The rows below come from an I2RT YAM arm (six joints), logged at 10 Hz.
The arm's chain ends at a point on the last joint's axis. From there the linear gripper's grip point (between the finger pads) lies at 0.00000 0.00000 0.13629 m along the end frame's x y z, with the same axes.
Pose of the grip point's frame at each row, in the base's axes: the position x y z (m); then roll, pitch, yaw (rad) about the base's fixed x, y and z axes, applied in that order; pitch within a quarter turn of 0, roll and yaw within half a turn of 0:
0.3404 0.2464 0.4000 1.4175 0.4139 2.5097
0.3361 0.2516 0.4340 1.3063 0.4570 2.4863
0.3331 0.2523 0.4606 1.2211 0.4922 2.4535
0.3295 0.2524 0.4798 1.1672 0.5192 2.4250
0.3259 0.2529 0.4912 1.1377 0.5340 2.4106
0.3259 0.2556 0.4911 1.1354 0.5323 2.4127
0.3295 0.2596 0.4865 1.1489 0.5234 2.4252
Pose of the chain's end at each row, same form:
0.2676 0.1328 0.3809 1.4175 0.4139 2.5097
0.2684 0.1377 0.4020 1.3063 0.4570 2.4863
0.2688 0.1394 0.4194 1.2211 0.4922 2.4535
0.2672 0.1404 0.4333 1.1672 0.5192 2.4250
0.2650 0.1414 0.4420 1.1377 0.5340 2.4106
0.2654 0.1440 0.4416 1.1354 0.5323 2.4127
0.2689 0.1475 0.4382 1.1489 0.5234 2.4252

